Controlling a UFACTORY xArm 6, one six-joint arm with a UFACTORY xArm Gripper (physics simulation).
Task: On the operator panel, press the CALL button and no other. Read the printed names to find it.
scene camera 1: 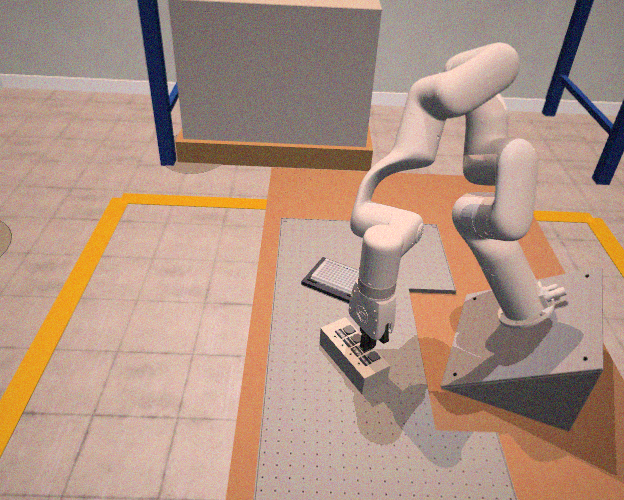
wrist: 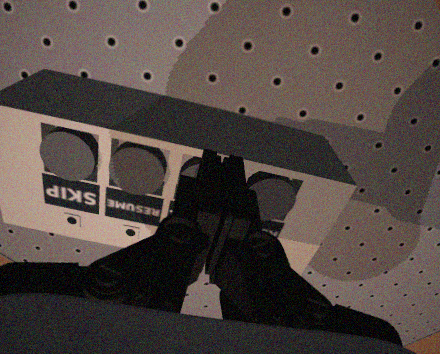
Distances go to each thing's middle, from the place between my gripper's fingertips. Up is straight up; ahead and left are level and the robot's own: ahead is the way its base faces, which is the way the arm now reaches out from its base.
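White well plate (scene camera 1: 330,273): 80 mm ahead of my hand, 270 mm to the right, 40 mm below. Hand: 30 mm above the operator panel (scene camera 1: 365,375), 30 mm short of it. Nearest to my hand of the things named here, going by their middles: the operator panel.
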